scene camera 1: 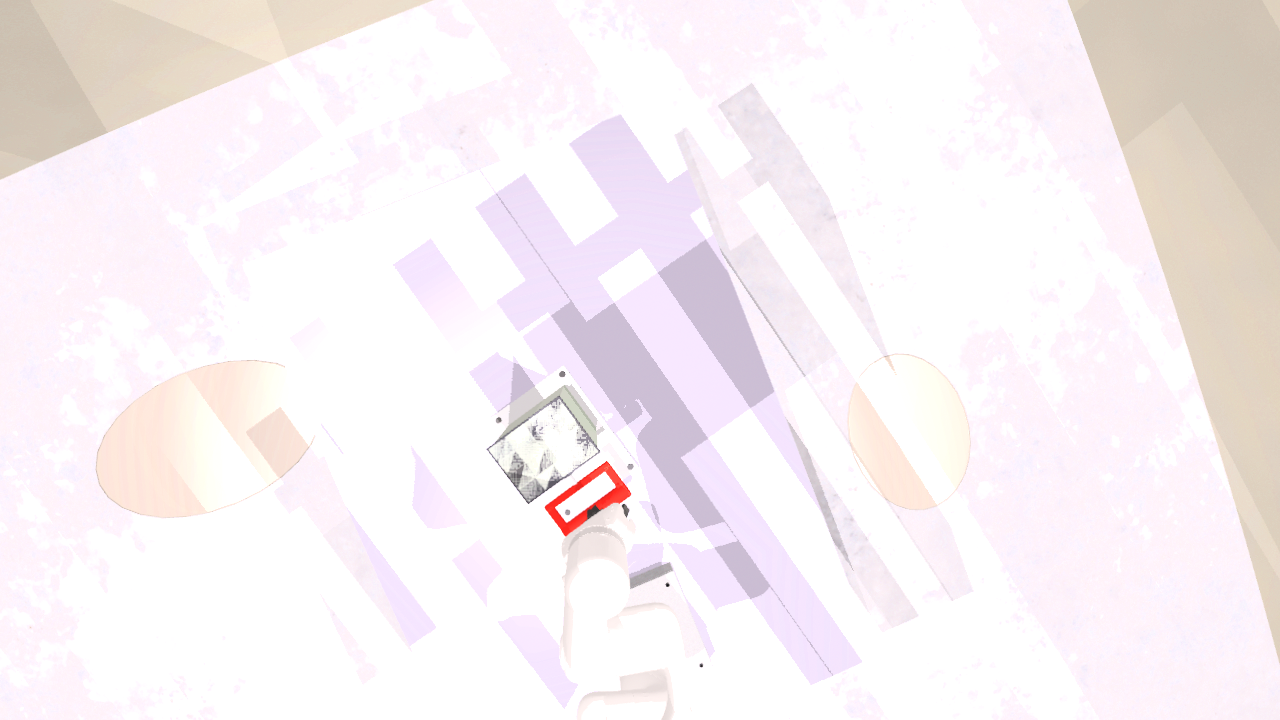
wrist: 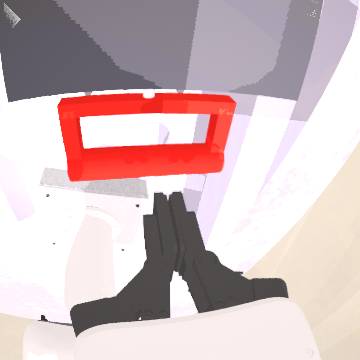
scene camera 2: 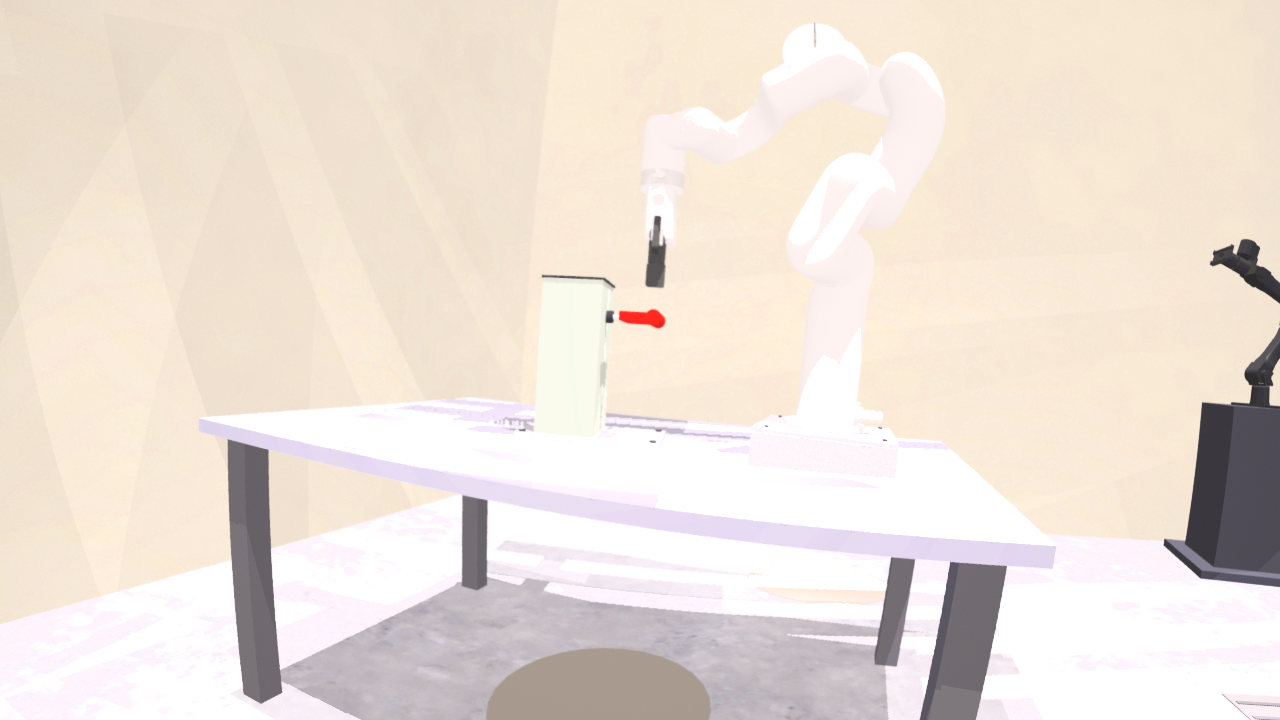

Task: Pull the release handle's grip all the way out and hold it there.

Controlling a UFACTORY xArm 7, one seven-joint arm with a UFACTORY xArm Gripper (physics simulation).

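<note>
The red release handle (scene camera 1: 575, 521) (scene camera 2: 639, 317) (wrist: 145, 162) is a rectangular frame with a thick round grip bar along its outer side. It sticks out level from the upper part of a tall pale green box (scene camera 1: 542, 449) (scene camera 2: 571, 358), on the side facing the arm's base. A short rod joins it to the box. My gripper (scene camera 1: 594, 512) (scene camera 2: 655, 284) (wrist: 164, 206) is shut and empty and points down. In the second scene view its tips are a little above the grip bar, with a visible gap. In the wrist view the tips show just below the bar, near its middle.
The box stands on a screwed-down base plate on the white table (scene camera 2: 626, 513). The arm's base block (scene camera 2: 823, 452) is on the same table, on the handle's side of the box. A dark arm on a dark pedestal (scene camera 2: 1239, 483) stands on the floor at far right.
</note>
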